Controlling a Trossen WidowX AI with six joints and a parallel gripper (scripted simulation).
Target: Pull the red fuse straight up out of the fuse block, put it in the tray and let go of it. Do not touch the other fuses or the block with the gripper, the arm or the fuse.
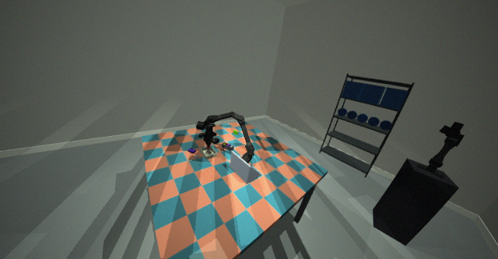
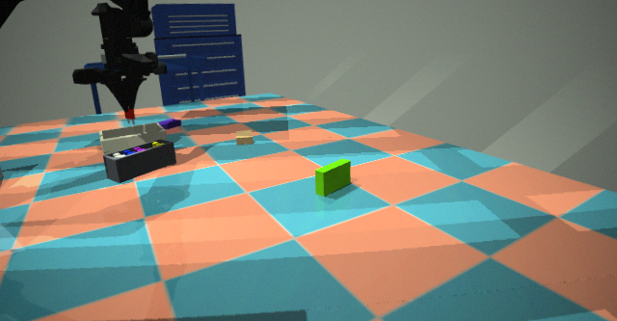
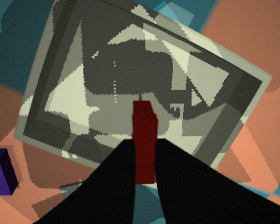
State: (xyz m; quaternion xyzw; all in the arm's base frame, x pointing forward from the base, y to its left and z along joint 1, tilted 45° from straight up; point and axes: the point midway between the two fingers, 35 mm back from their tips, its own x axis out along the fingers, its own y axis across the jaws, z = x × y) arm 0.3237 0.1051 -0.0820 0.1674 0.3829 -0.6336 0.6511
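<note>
The red fuse is 1 cm below my gripper tip. Also, from my gripper tip: yellow fuse: 19 cm to the right, 5 cm below; pale tray: 7 cm below; purple fuse: 20 cm to the right, 5 cm below, 3 cm behind.
</note>
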